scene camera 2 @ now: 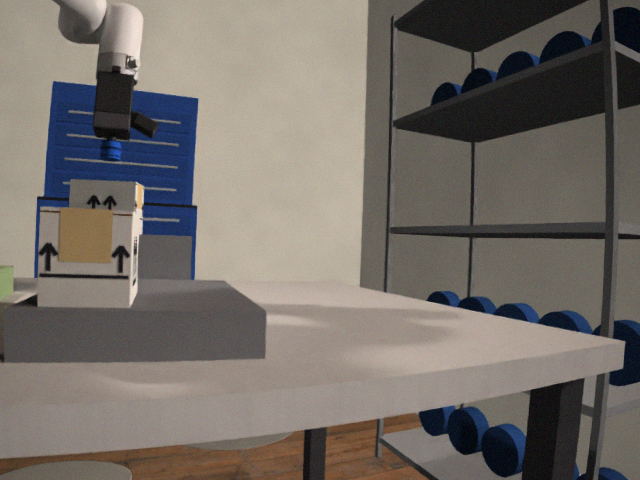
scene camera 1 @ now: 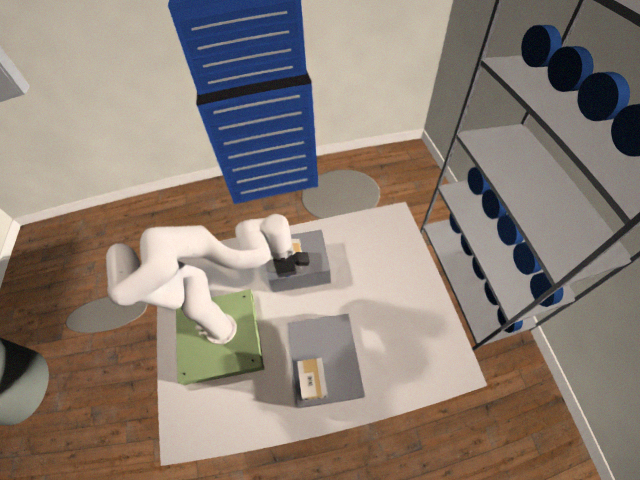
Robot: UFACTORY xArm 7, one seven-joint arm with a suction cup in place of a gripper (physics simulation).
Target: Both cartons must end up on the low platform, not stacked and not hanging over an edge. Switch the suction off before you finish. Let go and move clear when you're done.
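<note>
One carton stands upright on the low grey platform, near its front-left corner. The other carton stands on the taller grey block at the back; in scene camera 1 the arm covers most of it, and in scene camera 2 the near carton hides its lower part. My suction cup points down over the back block, with a visible gap above the back carton's top. Nothing hangs from the cup. In scene camera 1 the black gripper body hides the cup's tip.
The green base plate under the arm lies left of the low platform. A blue cabinet stands behind the table. A tall shelf rack with blue round items stands at the right.
</note>
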